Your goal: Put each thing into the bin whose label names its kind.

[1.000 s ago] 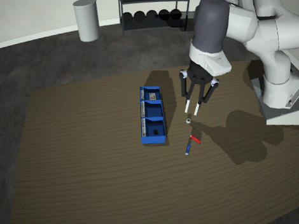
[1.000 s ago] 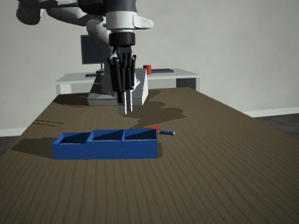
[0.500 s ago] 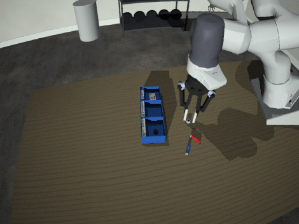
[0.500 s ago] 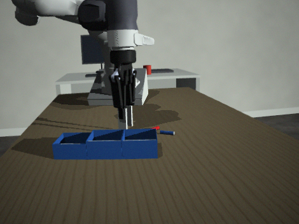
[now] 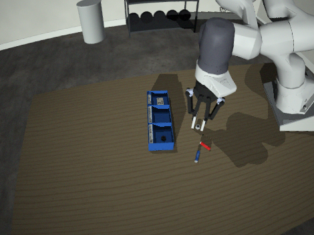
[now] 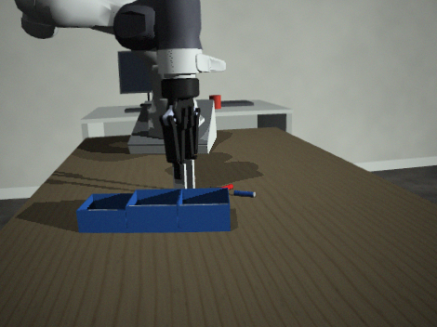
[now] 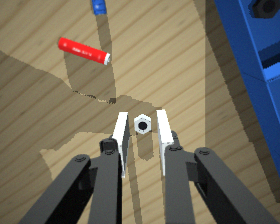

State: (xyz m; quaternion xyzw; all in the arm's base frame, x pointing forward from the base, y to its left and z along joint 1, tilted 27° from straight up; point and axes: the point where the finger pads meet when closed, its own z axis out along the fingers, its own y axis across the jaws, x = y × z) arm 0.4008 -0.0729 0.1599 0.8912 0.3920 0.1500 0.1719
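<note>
The white nut is 3 cm below my hand. The rest, counted from my hand: dark nut: 14 cm ahead, 3 cm below; red marker: 2 cm ahead, 8 cm to the left, 3 cm below; blue cylinder: 6 cm ahead, 11 cm to the left, 3 cm below.
</note>
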